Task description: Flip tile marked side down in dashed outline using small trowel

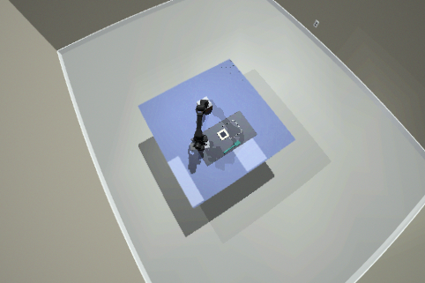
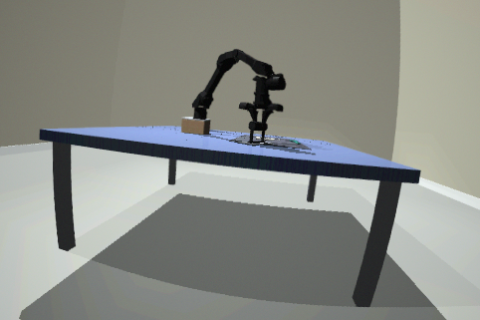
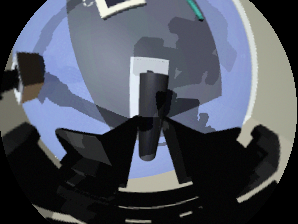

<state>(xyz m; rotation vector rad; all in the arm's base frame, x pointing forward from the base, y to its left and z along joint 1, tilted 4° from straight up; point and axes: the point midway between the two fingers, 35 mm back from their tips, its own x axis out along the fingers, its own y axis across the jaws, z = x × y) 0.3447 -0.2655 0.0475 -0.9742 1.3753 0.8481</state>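
Now: gripper tip 1 cm short of the small trowel, 1 cm to the right of it and 3 cm above it. The rest, counted from my gripper tip: dark mat: 5 cm ahead, 27 cm to the left, 9 cm below; teal trowel: 19 cm ahead, 29 cm to the left, 6 cm below; white tile: 3 cm ahead, 27 cm to the left, 6 cm below.
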